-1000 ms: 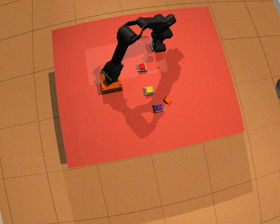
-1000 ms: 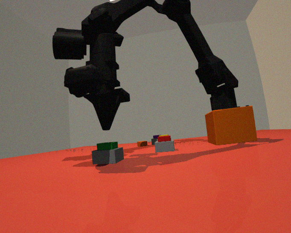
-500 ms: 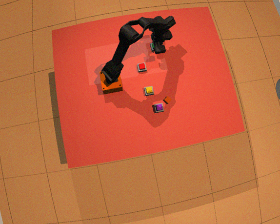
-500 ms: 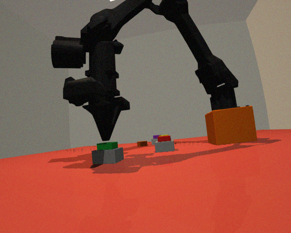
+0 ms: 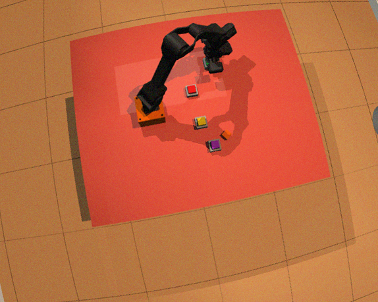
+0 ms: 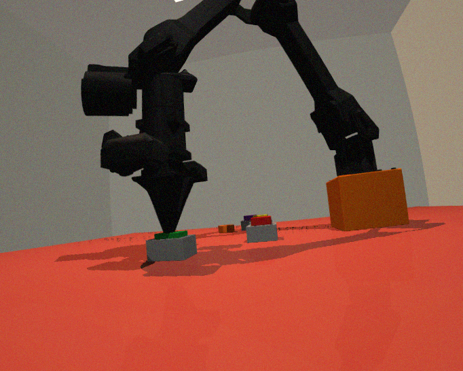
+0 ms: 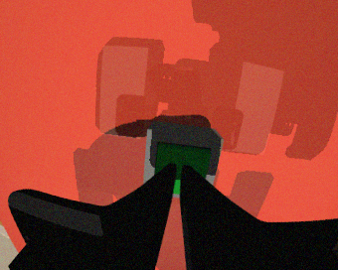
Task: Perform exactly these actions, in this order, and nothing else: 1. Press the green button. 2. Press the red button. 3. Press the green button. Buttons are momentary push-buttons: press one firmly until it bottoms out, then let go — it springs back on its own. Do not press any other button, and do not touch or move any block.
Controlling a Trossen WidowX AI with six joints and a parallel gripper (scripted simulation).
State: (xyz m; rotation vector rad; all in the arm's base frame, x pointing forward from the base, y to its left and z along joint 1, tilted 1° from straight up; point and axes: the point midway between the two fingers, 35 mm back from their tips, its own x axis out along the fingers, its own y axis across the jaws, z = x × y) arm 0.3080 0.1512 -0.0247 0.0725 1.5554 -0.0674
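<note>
Right now the green button is 10 mm below my gripper tip. Round my gripper tip: red button: 120 mm behind, 110 mm to the right; then orange block: 30 mm behind, 340 mm to the right, 20 mm below; then yellow button: 120 mm behind, 260 mm to the right.
</note>
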